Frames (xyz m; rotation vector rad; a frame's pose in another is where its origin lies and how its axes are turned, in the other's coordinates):
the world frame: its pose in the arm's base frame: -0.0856 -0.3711 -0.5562 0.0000 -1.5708 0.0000
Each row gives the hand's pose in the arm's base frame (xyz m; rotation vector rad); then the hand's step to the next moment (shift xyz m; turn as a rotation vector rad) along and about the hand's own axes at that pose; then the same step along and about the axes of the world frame.
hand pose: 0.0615 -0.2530 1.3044 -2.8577 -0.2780 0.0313
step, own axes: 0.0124 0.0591 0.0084 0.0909 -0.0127 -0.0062
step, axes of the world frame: -0.0239 -0.0513 -0.0228 0.0098 0.0278 -0.0871
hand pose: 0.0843 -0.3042 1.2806 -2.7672 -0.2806 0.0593
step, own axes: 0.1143 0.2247 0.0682 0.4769 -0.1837 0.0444
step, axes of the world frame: -0.1440 -0.1593 -0.1487 0.0209 0.2799 -0.4294
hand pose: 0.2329 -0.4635 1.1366 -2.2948 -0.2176 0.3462
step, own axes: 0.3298 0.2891 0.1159 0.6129 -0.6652 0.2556
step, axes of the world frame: -0.3477 -0.0283 -0.2899 0.2137 0.7860 -0.4690
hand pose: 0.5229 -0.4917 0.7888 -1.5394 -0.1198 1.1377
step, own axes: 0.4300 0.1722 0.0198 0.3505 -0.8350 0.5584
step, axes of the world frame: -0.3850 0.2250 -0.1267 0.5420 0.8925 -0.2039
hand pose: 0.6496 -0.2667 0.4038 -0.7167 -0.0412 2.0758
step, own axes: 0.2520 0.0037 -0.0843 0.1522 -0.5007 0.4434
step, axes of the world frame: -0.1905 0.1734 0.0653 0.4427 0.5158 -0.0917
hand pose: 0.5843 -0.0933 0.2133 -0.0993 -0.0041 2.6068
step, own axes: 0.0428 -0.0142 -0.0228 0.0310 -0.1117 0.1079
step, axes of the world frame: -0.0254 0.0336 0.0279 0.1079 0.1137 -0.0224
